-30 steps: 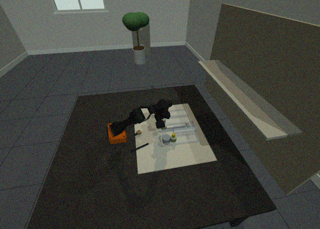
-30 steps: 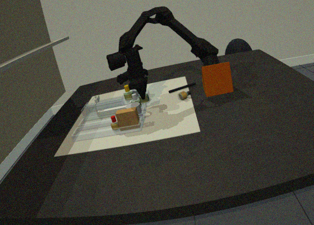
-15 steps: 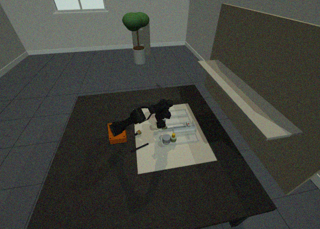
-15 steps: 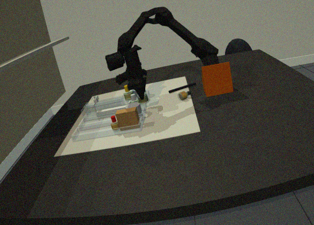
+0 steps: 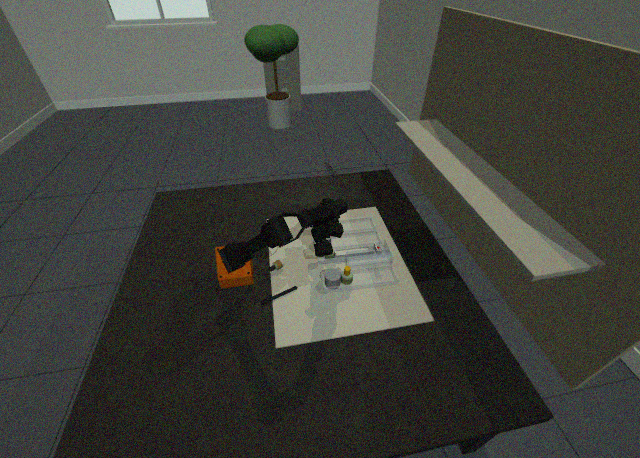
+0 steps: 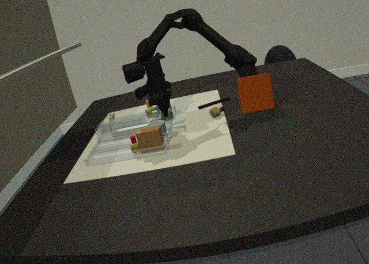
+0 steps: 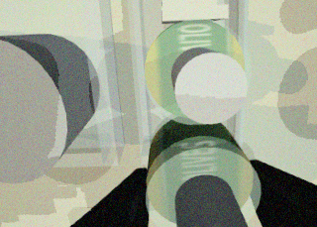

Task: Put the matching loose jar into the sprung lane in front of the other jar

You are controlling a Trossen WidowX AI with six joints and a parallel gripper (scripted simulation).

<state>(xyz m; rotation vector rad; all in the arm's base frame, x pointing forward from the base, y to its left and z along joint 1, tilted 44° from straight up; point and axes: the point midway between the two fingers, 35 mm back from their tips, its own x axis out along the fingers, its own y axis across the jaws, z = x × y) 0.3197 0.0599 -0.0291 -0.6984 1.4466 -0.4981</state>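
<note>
Right now the clear lane rack is 17 cm ahead of my gripper tip, 1 cm to the right of it and 3 cm below it. Round my gripper tip: black stick 16 cm behind, 17 cm to the right, 4 cm below; brown box 2 cm ahead, 17 cm to the left, 1 cm below; pusher plate 15 cm ahead, 2 cm to the right.
</note>
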